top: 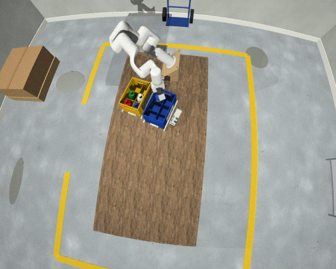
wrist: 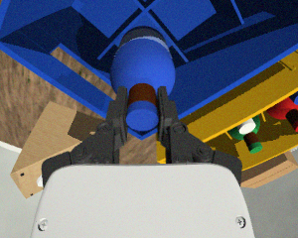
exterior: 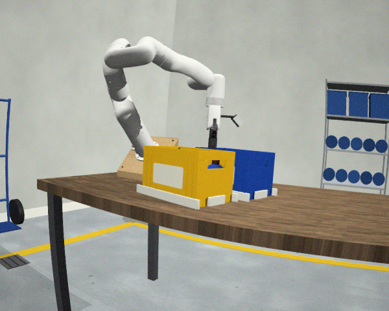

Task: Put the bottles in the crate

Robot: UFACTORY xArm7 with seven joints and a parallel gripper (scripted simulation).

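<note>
Right now the blue-label bottle is 100 mm ahead of my hand, 190 mm to the right of it and 110 mm below it. Also, from my hand: white-label bottle 20 mm ahead, 160 mm to the right, 110 mm below; then blue crate 100 mm ahead, 10 mm to the left, 110 mm below; then yellow crate 210 mm to the right, 110 mm below.
</note>
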